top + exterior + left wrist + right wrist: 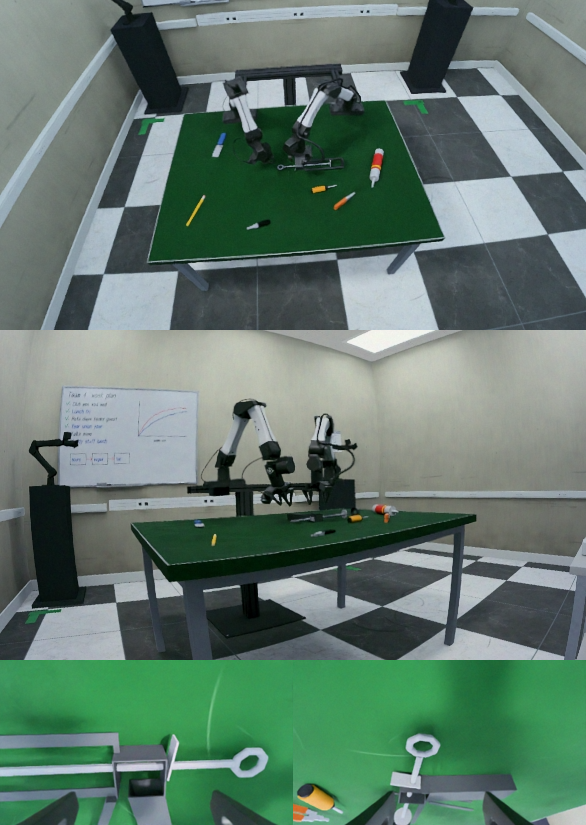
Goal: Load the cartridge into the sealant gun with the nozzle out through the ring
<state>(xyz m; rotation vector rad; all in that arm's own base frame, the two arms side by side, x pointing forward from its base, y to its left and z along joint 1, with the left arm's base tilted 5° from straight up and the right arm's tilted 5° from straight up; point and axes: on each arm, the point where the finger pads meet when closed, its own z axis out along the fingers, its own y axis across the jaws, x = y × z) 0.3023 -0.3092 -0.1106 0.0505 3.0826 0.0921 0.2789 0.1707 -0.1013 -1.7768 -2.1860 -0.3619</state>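
Observation:
My left gripper is now 2 cm past the plunger rod, 3 cm to the right of it and 7 cm above it. Also, from my left hand: thumb plate (2 cm behind, 3 cm to the right, 7 cm below); then yellow screwdriver (15 cm ahead, 12 cm to the left, 8 cm below); then orange-handled tool (23 cm ahead, 24 cm to the left, 7 cm below).

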